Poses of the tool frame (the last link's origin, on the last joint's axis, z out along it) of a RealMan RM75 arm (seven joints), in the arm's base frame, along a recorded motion.
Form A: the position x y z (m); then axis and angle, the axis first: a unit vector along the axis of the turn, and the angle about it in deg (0 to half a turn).
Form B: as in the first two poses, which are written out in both.
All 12 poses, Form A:
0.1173 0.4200 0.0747 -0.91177 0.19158 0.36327 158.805
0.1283 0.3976 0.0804 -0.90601 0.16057 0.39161 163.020
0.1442 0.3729 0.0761 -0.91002 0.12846 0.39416 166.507
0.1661 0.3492 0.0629 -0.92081 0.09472 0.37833 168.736
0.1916 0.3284 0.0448 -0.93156 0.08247 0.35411 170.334
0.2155 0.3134 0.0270 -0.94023 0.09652 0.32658 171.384
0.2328 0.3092 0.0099 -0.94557 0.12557 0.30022 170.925
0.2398 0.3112 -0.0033 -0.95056 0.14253 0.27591 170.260
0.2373 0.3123 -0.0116 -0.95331 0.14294 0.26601 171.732
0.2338 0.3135 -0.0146 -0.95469 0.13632 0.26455 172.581
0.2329 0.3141 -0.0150 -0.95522 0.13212 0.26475 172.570
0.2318 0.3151 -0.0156 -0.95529 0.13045 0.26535 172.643
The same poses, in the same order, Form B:
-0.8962 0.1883 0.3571 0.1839 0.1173 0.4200 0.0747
-0.8961 0.1588 0.3873 0.1476 0.1283 0.3976 0.0804
-0.9037 0.1276 0.3914 0.1175 0.1442 0.3729 0.0761
-0.9164 0.0943 0.3765 0.0981 0.1661 0.3492 0.0629
-0.9282 0.0822 0.3529 0.0843 0.1916 0.3284 0.0448
-0.9376 0.0962 0.3257 0.0751 0.2155 0.3134 0.0270
-0.9426 0.1252 0.2993 0.0791 0.2328 0.3092 0.0099
-0.9471 0.1420 0.2749 0.0849 0.2398 0.3112 -0.0033
-0.9508 0.1426 0.2653 0.0721 0.2373 0.3123 -0.0116
-0.9527 0.1360 0.2640 0.0647 0.2338 0.3135 -0.0146
-0.9532 0.1318 0.2642 0.0648 0.2329 0.3141 -0.0150
-0.9533 0.1302 0.2648 0.0642 0.2318 0.3151 -0.0156

